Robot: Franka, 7 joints.
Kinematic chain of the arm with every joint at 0, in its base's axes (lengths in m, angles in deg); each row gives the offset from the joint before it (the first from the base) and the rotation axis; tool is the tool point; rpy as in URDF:
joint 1: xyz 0 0 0.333 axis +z
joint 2: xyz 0 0 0 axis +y
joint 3: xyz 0 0 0.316 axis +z
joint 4: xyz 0.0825 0 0 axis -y
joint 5: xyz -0.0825 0 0.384 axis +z
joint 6: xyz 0 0 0 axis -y
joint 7: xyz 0.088 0 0 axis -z
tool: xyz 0 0 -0.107 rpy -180 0 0
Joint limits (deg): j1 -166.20..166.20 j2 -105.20..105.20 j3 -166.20..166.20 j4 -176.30..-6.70 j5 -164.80..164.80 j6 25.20..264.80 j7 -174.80..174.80
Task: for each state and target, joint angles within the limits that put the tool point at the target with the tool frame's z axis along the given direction. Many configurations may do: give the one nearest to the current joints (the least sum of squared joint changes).
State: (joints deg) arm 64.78 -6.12 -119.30 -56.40 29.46 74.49 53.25
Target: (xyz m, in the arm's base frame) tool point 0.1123 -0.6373 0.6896 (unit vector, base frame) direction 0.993 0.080 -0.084
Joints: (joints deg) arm 50.50 -25.98 -123.06 -72.05 63.12 98.58 53.25
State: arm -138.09 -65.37 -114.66 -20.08 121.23 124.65 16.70
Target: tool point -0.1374 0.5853 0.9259 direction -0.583 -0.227 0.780
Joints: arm -99.88 -38.11 -120.90 -27.66 97.54 113.86 16.70
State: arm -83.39 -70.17 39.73 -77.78 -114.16 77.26 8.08
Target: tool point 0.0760 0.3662 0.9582 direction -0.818 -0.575 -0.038
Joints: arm -83.04 -54.03 47.40 -44.99 -94.08 51.22 8.08
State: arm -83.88 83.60 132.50 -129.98 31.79 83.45 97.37
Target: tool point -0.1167 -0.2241 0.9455 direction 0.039 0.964 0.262
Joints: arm -135.03 82.26 166.20 -92.26 47.54 102.41 97.37
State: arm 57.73 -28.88 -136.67 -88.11 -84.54 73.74 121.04
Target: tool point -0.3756 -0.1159 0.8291 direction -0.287 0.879 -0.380
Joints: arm 15.87 18.75 -166.20 -90.59 -66.86 72.40 121.04
